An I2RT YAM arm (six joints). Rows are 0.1 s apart.
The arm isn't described. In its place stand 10 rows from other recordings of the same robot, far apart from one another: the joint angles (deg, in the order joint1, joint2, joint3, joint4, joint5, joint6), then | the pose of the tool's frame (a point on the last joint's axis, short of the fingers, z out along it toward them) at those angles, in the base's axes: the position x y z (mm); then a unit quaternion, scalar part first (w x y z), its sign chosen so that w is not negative.
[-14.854, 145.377, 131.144, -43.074, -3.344, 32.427] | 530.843 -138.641 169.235 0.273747 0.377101 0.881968 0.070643
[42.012, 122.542, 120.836, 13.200, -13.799, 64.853] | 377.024 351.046 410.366 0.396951 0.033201 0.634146 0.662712
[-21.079, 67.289, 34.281, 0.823, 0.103, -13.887] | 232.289 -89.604 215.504 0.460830 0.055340 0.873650 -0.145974
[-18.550, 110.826, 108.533, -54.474, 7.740, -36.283] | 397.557 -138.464 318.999 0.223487 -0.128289 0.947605 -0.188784
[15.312, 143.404, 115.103, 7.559, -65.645, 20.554] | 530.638 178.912 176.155 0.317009 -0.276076 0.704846 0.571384
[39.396, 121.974, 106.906, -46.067, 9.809, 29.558] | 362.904 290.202 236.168 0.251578 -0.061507 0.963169 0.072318
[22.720, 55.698, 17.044, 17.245, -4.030, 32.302] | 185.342 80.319 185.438 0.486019 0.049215 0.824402 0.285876
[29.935, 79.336, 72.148, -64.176, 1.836, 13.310] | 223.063 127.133 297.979 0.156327 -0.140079 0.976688 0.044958
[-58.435, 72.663, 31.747, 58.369, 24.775, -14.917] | 127.156 -235.471 282.273 0.555734 0.374843 0.472582 -0.572118
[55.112, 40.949, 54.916, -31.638, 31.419, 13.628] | 97.204 106.956 372.199 0.592287 -0.125822 0.783384 0.140264
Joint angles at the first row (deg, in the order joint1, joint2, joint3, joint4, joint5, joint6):
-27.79 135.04 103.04 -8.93 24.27 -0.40
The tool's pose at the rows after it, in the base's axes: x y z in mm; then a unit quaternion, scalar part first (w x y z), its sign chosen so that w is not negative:
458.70 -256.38 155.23 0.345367 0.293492 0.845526 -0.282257
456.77 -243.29 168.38 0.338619 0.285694 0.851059 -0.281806
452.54 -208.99 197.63 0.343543 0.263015 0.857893 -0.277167
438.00 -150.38 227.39 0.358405 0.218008 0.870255 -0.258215
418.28 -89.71 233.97 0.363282 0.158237 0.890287 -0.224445
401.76 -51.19 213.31 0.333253 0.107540 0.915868 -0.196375
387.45 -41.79 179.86 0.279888 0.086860 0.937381 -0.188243
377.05 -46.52 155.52 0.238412 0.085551 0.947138 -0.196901
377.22 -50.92 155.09 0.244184 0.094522 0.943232 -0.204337
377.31 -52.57 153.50 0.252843 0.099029 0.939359 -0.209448
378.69 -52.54 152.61 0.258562 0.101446 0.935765 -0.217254
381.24 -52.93 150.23 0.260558 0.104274 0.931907 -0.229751
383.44 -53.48 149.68 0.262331 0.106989 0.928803 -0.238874
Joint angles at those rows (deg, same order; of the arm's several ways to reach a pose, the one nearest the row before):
-27.62 134.45 103.04 -9.87 24.12 -0.38
-26.39 131.92 102.06 -12.49 24.73 -0.34
-23.03 125.84 98.76 -15.46 25.50 -0.30
-17.06 116.42 91.02 -17.06 25.41 -0.27
-10.17 108.75 82.28 -17.54 23.88 -0.27
-5.37 106.13 75.57 -18.59 22.11 -0.29
-4.25 106.93 70.48 -19.57 21.34 -0.25
-5.02 108.33 67.40 -19.84 22.06 -0.51
-5.61 108.36 67.07 -18.61 22.85 -0.38
-5.80 108.36 66.35 -16.73 23.42 -0.40
-5.69 108.60 66.20 -15.55 24.40 -0.43
-5.58 109.34 66.41 -14.61 25.96 -0.49
-5.54 109.82 66.78 -14.15 27.09 -0.51

